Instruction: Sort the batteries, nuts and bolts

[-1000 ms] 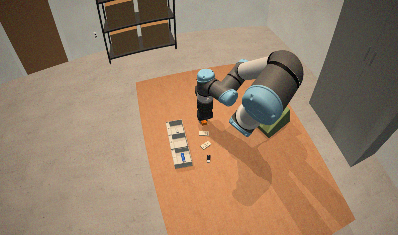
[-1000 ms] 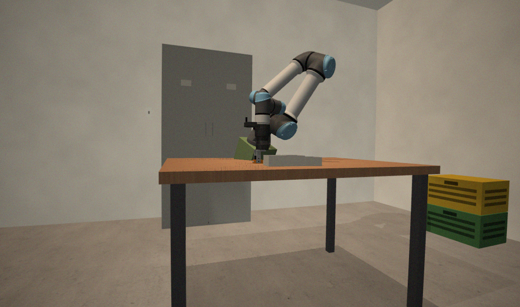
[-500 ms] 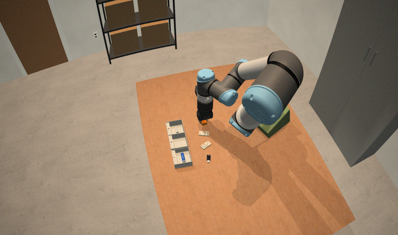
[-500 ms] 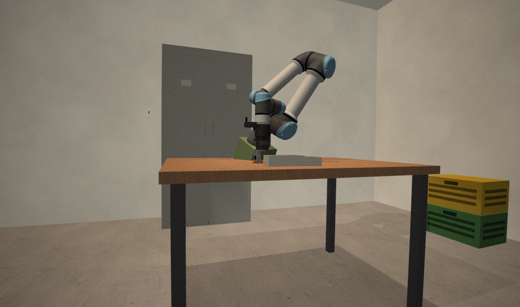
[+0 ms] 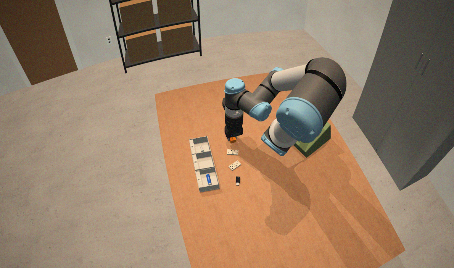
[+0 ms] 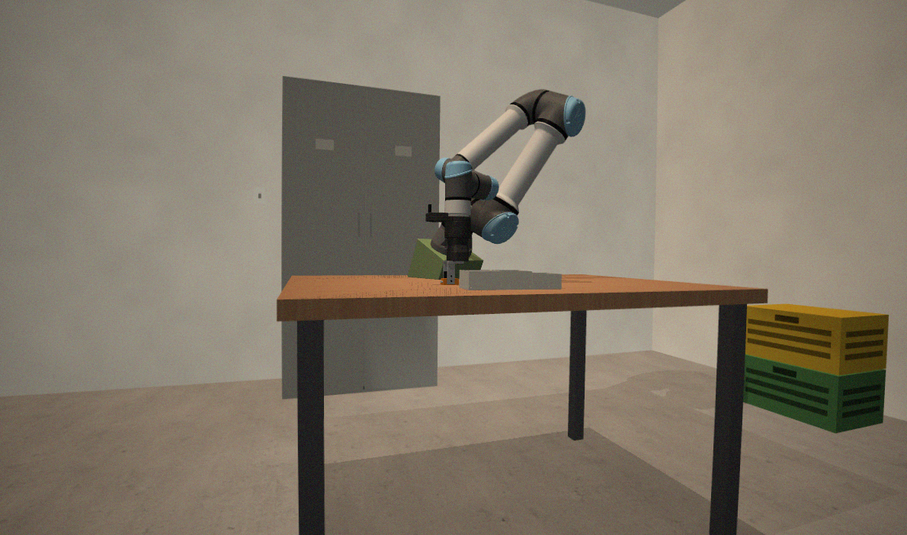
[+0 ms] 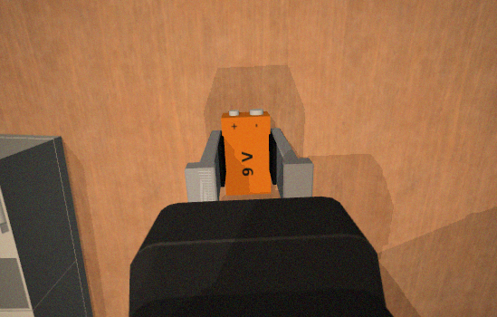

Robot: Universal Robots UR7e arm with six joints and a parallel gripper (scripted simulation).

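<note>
Now: the blue cylindrical battery 190 mm ahead of my hand, 170 mm to the left of it and 10 mm below it. Round my hand: grey bolt: 150 mm ahead, 10 mm to the left, 10 mm below; orange 9 V battery: 10 mm to the right, 10 mm below; grey bin row: 180 mm ahead, 90 mm to the left.
</note>
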